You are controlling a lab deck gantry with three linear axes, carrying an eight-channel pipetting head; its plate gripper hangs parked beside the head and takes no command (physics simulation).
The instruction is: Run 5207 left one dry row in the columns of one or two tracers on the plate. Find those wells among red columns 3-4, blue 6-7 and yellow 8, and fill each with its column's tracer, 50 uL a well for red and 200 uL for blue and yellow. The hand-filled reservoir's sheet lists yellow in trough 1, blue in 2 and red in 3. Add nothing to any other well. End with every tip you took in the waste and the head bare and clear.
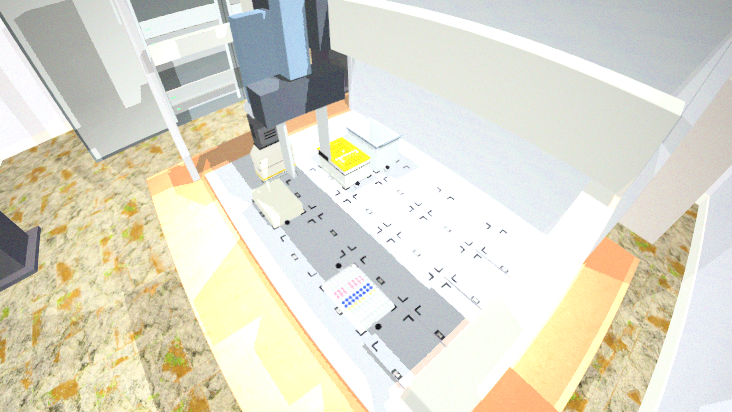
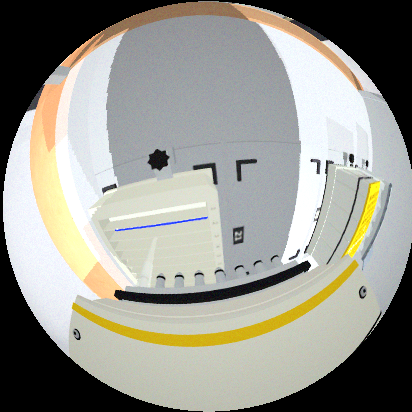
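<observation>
The plate (image 1: 380, 308) lies in the front half of the deck. Its red wells (image 1: 356, 280) show a gap partway along both columns; the blue wells (image 1: 357, 295) show two full lines; the yellow wells are faint. The reservoir (image 1: 279, 197) (image 2: 214, 240) is below the pipetting head (image 1: 269, 159) (image 2: 215, 360). Inside it a whitish strip (image 2: 157, 212) and a thin blue strip (image 2: 161, 224) show; red does not show. One pale tip (image 2: 149, 257) hangs from the leftmost channel; the other visible nozzles look bare. Whether it touches liquid is hidden. The parked gripper (image 1: 308, 167) has its fingers apart, empty.
The yellow tip rack (image 1: 345, 153) (image 2: 366, 217) stands behind the reservoir, with the clear-walled waste box (image 1: 381, 148) beyond it. A white rail and panel (image 1: 502, 97) cross above the deck's rear. Black pegs (image 1: 338, 265) (image 2: 158, 159) stand on the deck.
</observation>
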